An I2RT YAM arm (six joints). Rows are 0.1 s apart.
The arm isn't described. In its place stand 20 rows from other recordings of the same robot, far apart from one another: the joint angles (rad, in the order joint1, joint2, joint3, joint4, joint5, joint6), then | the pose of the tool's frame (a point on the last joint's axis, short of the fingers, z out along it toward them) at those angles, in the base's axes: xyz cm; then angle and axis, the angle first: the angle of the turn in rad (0 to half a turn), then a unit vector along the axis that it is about.
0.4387 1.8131 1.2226 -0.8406 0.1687 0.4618 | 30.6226 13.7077 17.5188 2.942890 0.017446 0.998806 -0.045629
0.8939 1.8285 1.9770 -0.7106 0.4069 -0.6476 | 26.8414 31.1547 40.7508 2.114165 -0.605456 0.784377 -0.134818
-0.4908 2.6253 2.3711 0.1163 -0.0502 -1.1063 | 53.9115 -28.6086 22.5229 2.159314 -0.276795 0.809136 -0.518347
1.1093 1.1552 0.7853 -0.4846 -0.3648 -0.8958 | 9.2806 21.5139 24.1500 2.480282 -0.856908 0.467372 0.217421
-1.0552 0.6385 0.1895 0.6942 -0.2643 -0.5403 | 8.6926 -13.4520 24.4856 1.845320 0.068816 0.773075 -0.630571
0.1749 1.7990 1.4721 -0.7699 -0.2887 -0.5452 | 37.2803 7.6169 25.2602 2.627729 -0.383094 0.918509 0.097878
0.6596 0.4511 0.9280 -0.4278 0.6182 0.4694 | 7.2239 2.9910 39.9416 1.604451 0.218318 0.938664 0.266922
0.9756 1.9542 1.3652 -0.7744 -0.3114 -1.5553 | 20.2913 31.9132 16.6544 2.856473 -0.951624 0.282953 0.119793
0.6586 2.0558 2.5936 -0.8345 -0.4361 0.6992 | 32.6420 27.1620 49.3016 2.441856 -0.119988 0.838041 0.532250
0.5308 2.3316 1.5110 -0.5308 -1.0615 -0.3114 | 35.7549 24.5920 7.7221 3.064041 -0.401287 0.760274 0.510834
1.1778 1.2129 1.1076 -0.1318 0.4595 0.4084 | 12.1970 25.2988 36.9814 1.976683 -0.187491 0.912528 0.363510
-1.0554 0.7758 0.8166 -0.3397 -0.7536 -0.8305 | 10.4698 -13.5402 33.8885 1.943217 -0.161317 0.929855 -0.330677
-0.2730 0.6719 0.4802 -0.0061 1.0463 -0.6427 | 14.1300 -7.1562 27.2011 2.486554 0.198688 0.757050 -0.622414
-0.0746 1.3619 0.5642 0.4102 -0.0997 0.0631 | 28.0086 -1.7380 19.6957 1.959415 0.035294 0.998320 0.045952
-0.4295 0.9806 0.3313 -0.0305 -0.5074 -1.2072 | 17.6534 -6.1829 16.6419 2.207146 -0.483016 0.859405 -0.167684
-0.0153 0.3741 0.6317 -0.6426 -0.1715 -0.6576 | 9.7062 0.4591 28.9448 1.979380 -0.366367 0.919927 -0.139674
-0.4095 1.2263 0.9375 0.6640 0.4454 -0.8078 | 25.2142 -12.6158 38.8620 1.878683 0.087163 0.711365 -0.697396
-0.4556 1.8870 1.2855 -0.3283 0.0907 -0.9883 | 36.0921 -18.0435 18.7515 2.723011 -0.241033 0.938919 -0.245631
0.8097 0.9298 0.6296 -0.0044 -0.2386 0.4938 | 14.3925 16.3295 27.7397 2.299257 -0.214164 0.854062 0.474037
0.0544 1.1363 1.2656 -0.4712 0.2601 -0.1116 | 24.6347 0.4246 40.7716 1.932533 0.008918 0.988857 -0.148604
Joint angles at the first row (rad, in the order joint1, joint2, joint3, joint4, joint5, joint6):
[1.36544, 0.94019, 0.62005, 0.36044, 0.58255, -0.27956]
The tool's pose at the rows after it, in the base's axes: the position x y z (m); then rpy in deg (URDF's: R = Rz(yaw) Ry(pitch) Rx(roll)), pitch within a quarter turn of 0, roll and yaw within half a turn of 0:
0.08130 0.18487 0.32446 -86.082 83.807 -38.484
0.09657 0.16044 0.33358 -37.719 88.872 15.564
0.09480 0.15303 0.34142 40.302 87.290 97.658
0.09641 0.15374 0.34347 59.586 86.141 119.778
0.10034 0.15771 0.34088 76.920 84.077 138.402
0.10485 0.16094 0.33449 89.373 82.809 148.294
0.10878 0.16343 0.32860 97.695 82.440 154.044
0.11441 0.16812 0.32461 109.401 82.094 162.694
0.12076 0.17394 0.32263 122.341 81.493 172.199
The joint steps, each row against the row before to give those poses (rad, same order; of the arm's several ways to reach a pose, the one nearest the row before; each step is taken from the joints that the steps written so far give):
[-0.14142, -0.10530, 0.03188, -0.16950, -0.18968, 0.16867]
[-0.17190, -0.07651, 0.01269, -0.08148, -0.27082, 0.09693]
[-0.03209, -0.03038, 0.01591, -0.02592, -0.10253, 0.04386]
[-0.01882, 0.00892, 0.01100, -0.00403, -0.06784, 0.02985]
[-0.01296, 0.02427, -0.00037, 0.01395, -0.03529, 0.04292]
[-0.00281, 0.02077, -0.01095, 0.00965, 0.04077, 0.02289]
[-0.00216, 0.01781, -0.01061, 0.00945, 0.04149, 0.00519]
[-0.00152, 0.03374, 0.00582, -0.00024, 0.04994, 0.00172]
[0.00000, 0.04200, 0.01989, -0.01179, 0.05766, 0.00170]

